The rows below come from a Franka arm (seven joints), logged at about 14 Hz.
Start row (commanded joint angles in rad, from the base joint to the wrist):
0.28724, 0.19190, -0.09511, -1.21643, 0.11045, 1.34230, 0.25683
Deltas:
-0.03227, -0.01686, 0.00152, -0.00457, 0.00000, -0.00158, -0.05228
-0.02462, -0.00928, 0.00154, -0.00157, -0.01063, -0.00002, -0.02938
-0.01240, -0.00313, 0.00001, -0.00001, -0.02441, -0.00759, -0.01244
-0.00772, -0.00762, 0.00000, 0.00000, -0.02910, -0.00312, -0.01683
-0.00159, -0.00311, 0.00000, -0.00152, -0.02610, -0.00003, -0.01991
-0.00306, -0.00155, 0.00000, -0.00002, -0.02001, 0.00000, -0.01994
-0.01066, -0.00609, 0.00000, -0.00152, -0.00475, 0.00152, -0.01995
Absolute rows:
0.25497, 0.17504, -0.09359, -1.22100, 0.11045, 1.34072, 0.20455
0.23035, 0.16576, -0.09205, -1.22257, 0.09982, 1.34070, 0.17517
0.21795, 0.16263, -0.09204, -1.22258, 0.07541, 1.33311, 0.16273
0.21023, 0.15501, -0.09204, -1.22258, 0.04631, 1.32999, 0.14590
0.20864, 0.15190, -0.09204, -1.22410, 0.02021, 1.32996, 0.12599
0.20558, 0.15035, -0.09204, -1.22412, 0.00020, 1.32996, 0.10605
0.19492, 0.14426, -0.09204, -1.22564, -0.00455, 1.33148, 0.08610

